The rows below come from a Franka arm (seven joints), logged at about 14 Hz.
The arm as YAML. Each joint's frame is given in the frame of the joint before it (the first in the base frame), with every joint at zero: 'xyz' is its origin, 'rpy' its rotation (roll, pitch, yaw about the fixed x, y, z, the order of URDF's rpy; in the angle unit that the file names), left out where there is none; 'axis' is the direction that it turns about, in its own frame. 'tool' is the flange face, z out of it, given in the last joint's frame.
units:
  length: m
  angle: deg
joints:
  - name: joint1
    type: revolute
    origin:
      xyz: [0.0, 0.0, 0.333]
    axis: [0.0, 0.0, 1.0]
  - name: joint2
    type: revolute
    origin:
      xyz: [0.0, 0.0, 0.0]
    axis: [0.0, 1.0, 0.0]
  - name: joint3
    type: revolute
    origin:
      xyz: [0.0, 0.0, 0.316]
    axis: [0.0, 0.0, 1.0]
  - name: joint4
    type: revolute
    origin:
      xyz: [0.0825, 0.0, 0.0]
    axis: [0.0, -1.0, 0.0]
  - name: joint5
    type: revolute
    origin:
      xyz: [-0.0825, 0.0, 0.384]
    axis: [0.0, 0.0, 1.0]
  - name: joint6
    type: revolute
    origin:
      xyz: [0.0, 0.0, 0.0]
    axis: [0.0, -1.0, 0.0]
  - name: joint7
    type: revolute
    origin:
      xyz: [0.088, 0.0, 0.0]
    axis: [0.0, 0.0, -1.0]
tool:
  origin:
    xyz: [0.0, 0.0, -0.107]
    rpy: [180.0, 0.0, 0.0]
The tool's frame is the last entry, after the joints.
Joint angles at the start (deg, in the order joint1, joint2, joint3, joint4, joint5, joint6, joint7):
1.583, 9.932, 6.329, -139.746, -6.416, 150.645, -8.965
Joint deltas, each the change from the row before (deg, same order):
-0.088, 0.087, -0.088, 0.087, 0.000, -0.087, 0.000
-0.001, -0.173, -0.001, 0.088, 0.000, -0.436, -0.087
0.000, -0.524, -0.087, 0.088, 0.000, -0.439, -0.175
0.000, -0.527, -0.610, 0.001, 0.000, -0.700, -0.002
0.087, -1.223, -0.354, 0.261, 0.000, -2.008, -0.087
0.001, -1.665, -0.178, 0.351, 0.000, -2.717, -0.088
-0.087, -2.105, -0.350, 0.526, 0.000, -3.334, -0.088
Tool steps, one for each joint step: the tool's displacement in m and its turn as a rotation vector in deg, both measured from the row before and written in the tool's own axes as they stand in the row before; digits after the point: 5 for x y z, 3 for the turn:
-0.00010, 0.00155, 0.00041, 0.006, -0.096, 0.176
0.00007, 0.00024, -0.00133, -0.015, -0.184, -0.074
0.00042, 0.00127, -0.00426, -0.153, 0.132, -0.066
-0.00182, 0.00541, -0.00311, -0.166, -0.257, 0.618
-0.00086, 0.00329, -0.00881, -0.208, -0.612, 0.245
-0.00126, 0.00281, -0.01219, -0.226, -0.793, 0.197
-0.00223, 0.00536, -0.01611, -0.298, -0.833, 0.512

